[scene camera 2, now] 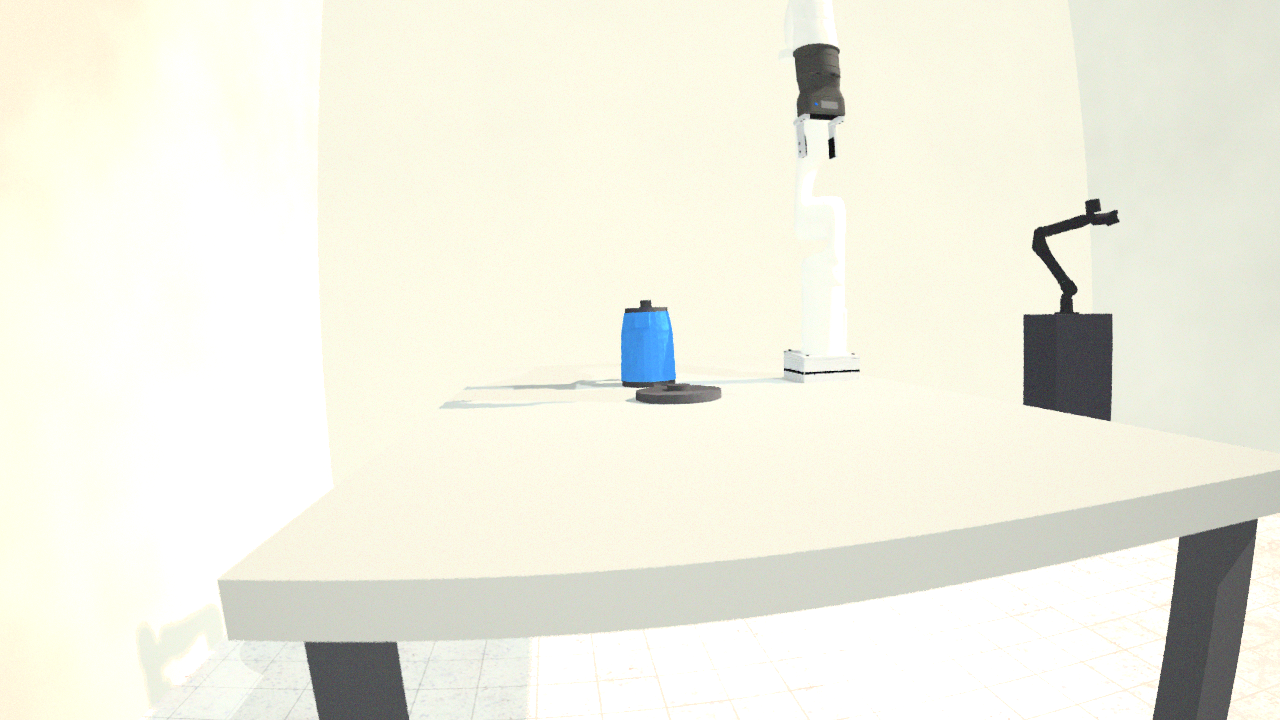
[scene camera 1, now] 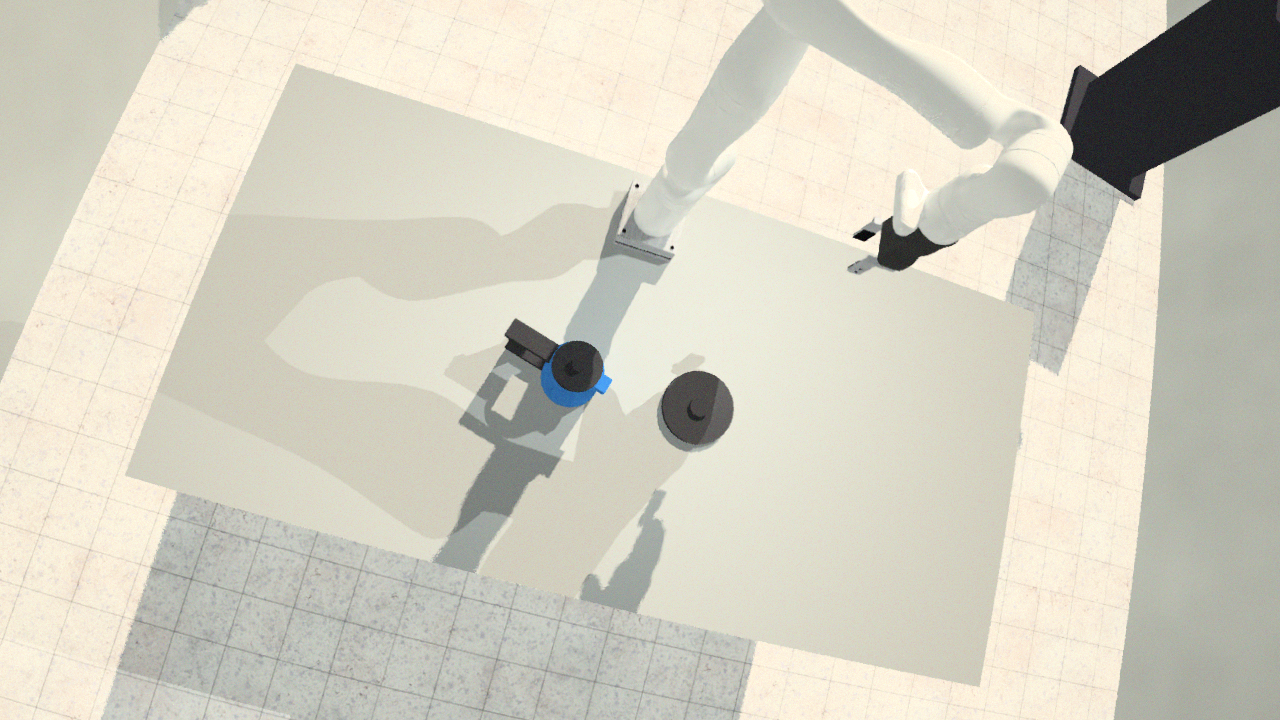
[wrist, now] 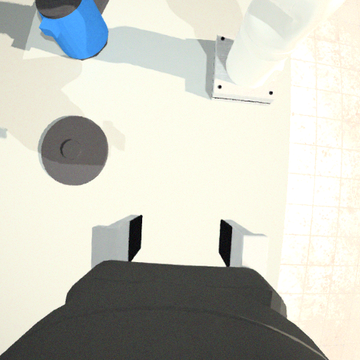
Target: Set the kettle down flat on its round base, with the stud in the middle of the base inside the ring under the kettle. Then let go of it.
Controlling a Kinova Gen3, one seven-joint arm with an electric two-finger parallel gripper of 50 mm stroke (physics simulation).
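The blue kettle (scene camera 1: 567, 392) (scene camera 2: 647, 347) (wrist: 82, 35) stands upright on the table, beside the base and apart from it. Its black handle (scene camera 1: 530, 342) points away from the base in scene camera 1, and its short spout (scene camera 1: 604, 384) is on the side towards the base. The ring under the kettle is hidden. The dark round base (scene camera 1: 714, 420) (scene camera 2: 678, 395) (wrist: 92, 135) lies flat, with a round stud (scene camera 1: 697, 409) (wrist: 71, 149) in its middle. My gripper (scene camera 1: 860, 251) (scene camera 2: 817, 152) (wrist: 180, 233) is open and empty, pointing down high above the table, away from both.
The arm's square mount (scene camera 1: 646, 249) (scene camera 2: 821, 367) (wrist: 242, 96) is fixed near one long edge of the table (scene camera 1: 859, 501) (scene camera 2: 716, 501). A dark pedestal (scene camera 1: 1181, 89) (scene camera 2: 1066, 367) stands off the table, with a small black arm (scene camera 2: 1056, 261) on top.
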